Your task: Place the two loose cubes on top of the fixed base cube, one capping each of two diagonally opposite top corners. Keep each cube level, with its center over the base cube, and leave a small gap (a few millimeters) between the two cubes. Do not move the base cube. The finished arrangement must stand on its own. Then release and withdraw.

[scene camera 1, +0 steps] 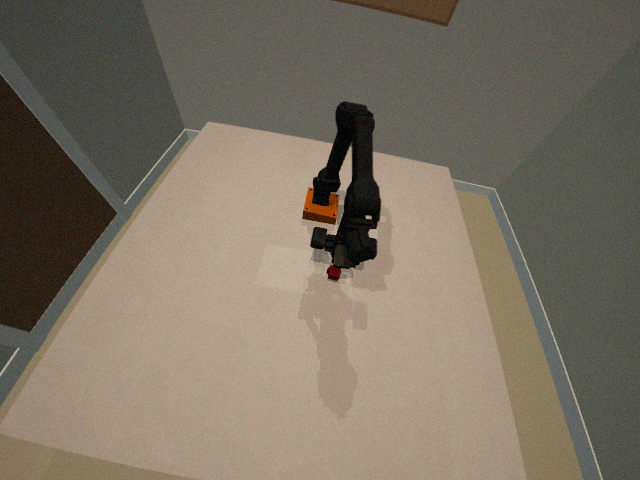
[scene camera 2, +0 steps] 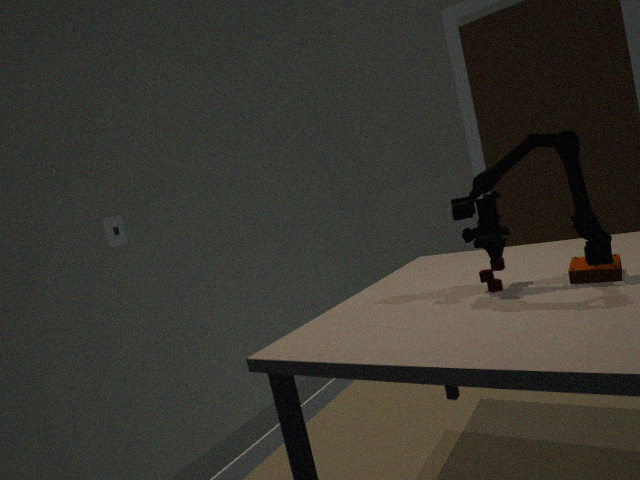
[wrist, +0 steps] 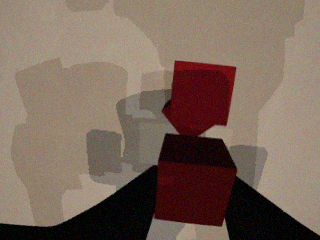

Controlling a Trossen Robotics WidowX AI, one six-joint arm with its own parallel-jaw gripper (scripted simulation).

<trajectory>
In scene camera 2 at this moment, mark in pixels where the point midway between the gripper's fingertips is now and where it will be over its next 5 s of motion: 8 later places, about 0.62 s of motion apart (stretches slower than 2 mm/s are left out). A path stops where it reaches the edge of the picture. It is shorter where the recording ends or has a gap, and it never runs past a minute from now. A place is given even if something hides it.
My gripper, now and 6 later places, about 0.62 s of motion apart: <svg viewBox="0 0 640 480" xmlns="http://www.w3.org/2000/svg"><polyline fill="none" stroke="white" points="497,263 497,271 498,273 499,270 498,263 496,255 496,251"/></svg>
</trajectory>
